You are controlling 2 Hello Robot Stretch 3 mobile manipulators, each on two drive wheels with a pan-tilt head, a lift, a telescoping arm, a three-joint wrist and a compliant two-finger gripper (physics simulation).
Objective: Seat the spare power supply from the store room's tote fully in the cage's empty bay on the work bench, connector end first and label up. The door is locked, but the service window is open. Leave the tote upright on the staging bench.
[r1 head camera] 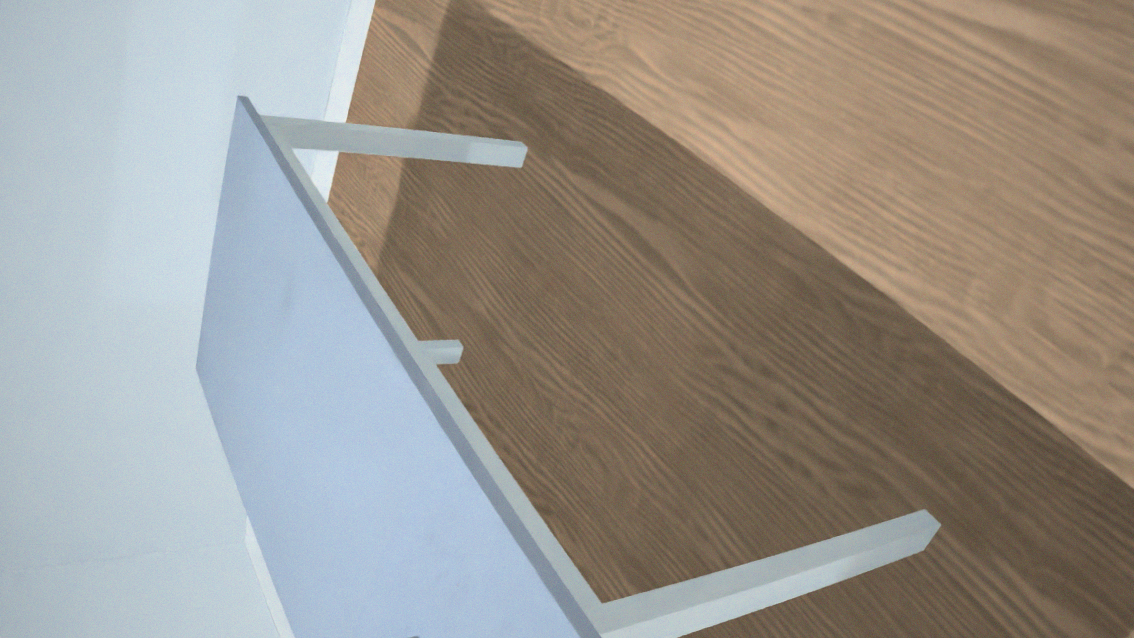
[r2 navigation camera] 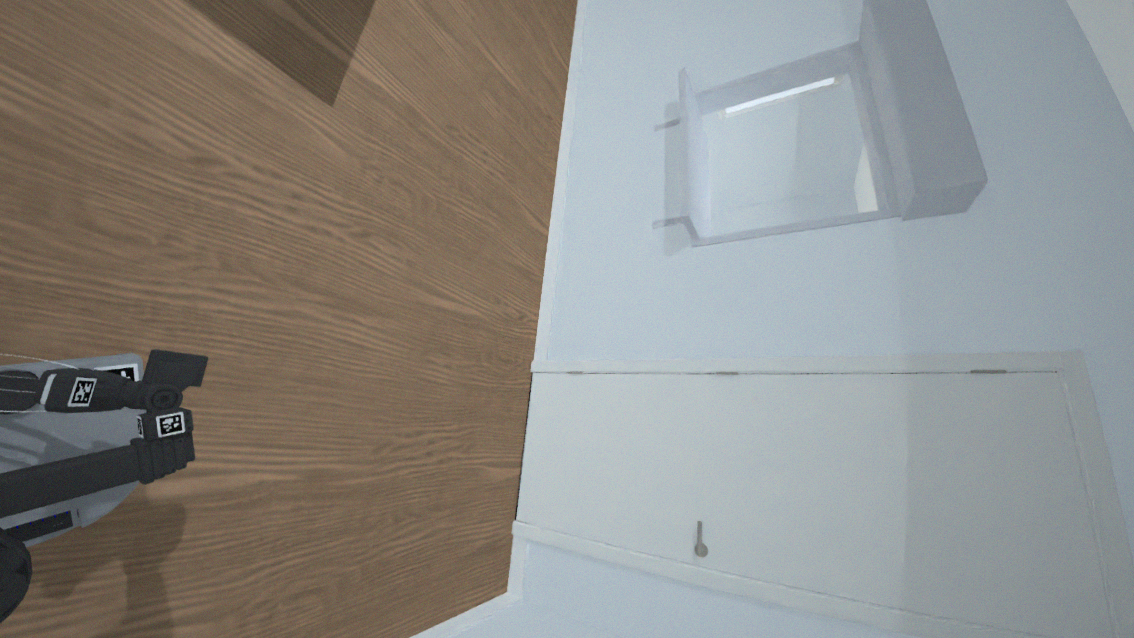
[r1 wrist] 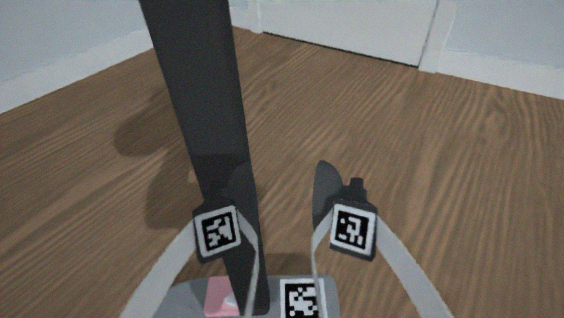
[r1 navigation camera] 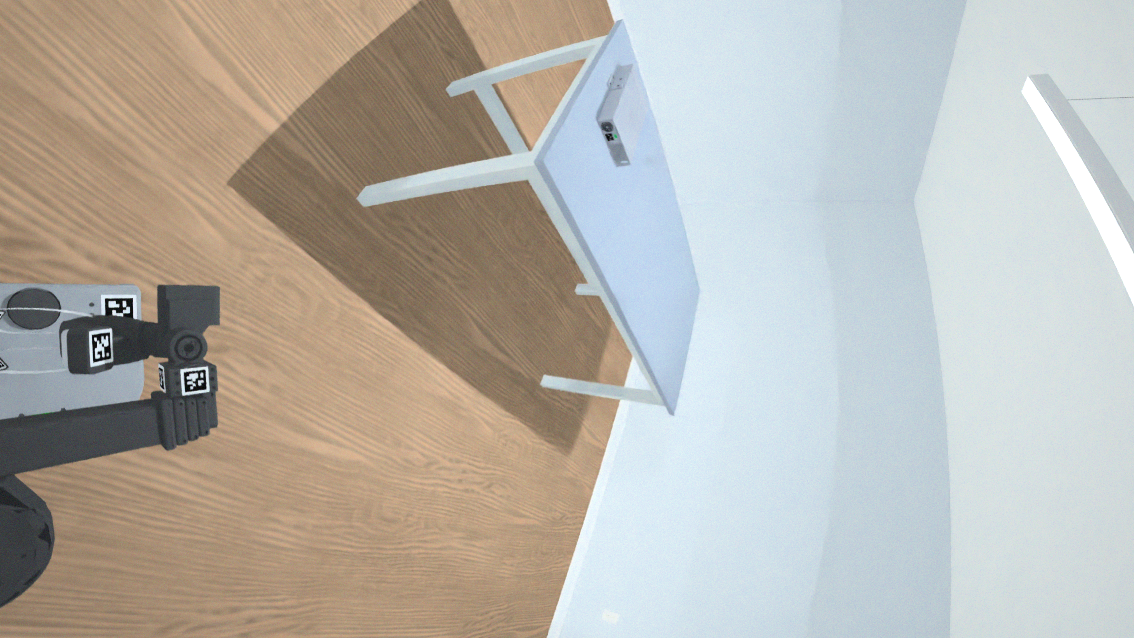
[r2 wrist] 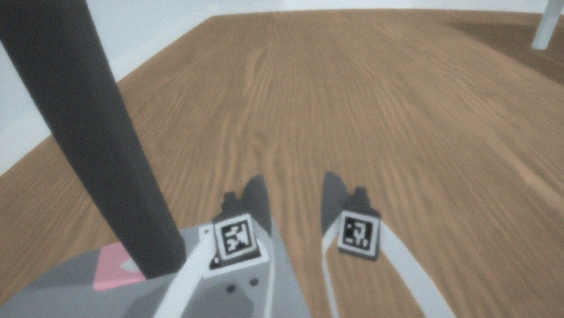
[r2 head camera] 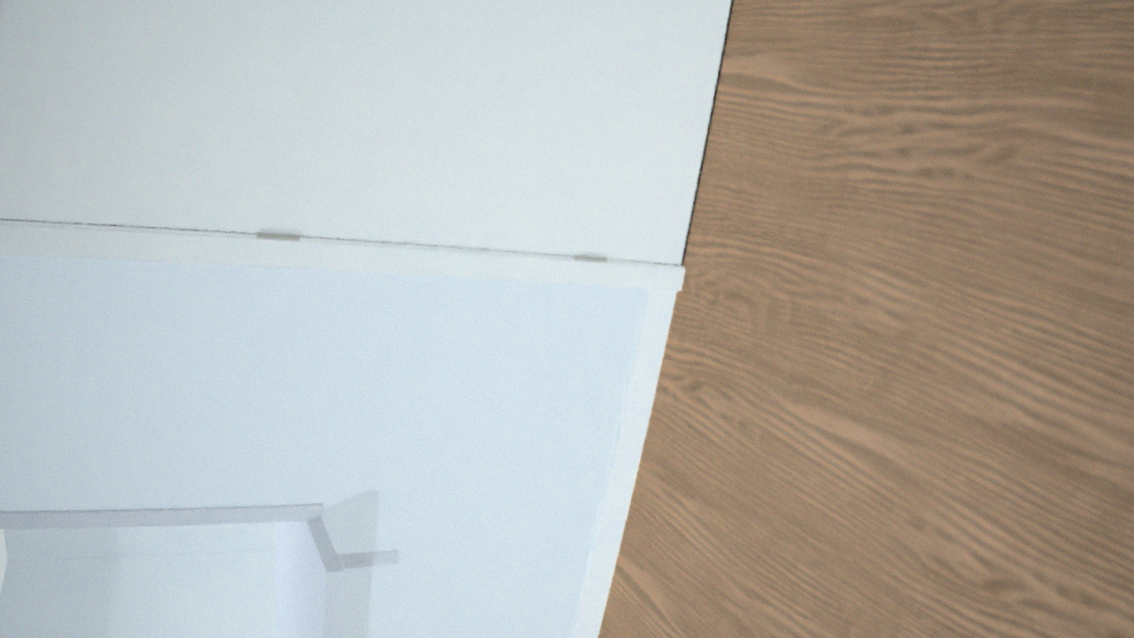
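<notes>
The work bench (r1 head camera: 340, 396) (r1 navigation camera: 642, 245) has a pale blue top and light legs. The grey cage (r1 navigation camera: 630, 103) lies near one end of it, a round black part and a small green mark on its facing end; I cannot make out the empty bay. r1's gripper (r1 wrist: 285, 195) is open, low over its own base and away from the bench. r2's gripper (r2 wrist: 296, 200) is open beside its own base. The service window (r2 head camera: 158, 517) (r2 navigation camera: 777, 77) is open in the wall beside the closed door (r2 head camera: 356, 119) (r2 navigation camera: 713, 452). The tote, spare power supply and staging bench do not show.
The door handle (r2 navigation camera: 701, 547) is on the side away from the window. A closed door (r1 wrist: 340, 25) stands beyond r1's gripper. r1's dark mast (r1 wrist: 210, 100) and r2's dark mast (r2 wrist: 100, 140) rise beside their grippers. A light leg (r2 wrist: 546, 27) stands far right in r2's wrist view.
</notes>
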